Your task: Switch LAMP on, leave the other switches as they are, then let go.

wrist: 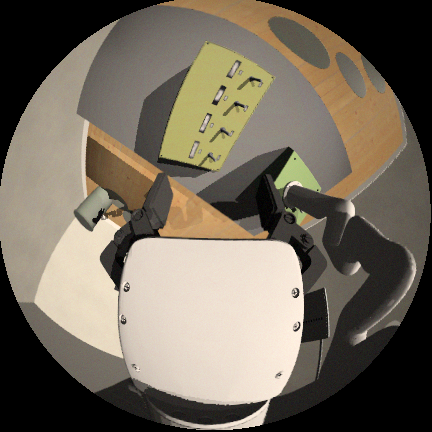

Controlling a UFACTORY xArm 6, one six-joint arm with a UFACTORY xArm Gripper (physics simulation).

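A yellow-green switch panel lies at the upper middle of the wrist view, on a grey surface. It carries several small lever switches in a slanting row, among them the farthest lever and the nearest lever. Beside each lever is a pale label plate, such as the plate by the farthest lever. The lettering is too small to read, so I cannot tell which switch is LAMP or how each is set. My gripper is open and empty, its fingers wide apart, just below the panel's near edge in the view and not touching it.
A light green plate with a grey jointed arm is at the right, close to my right finger. A grey-green cylinder is left of my left finger. Dark round discs lie on the wooden floor at upper right.
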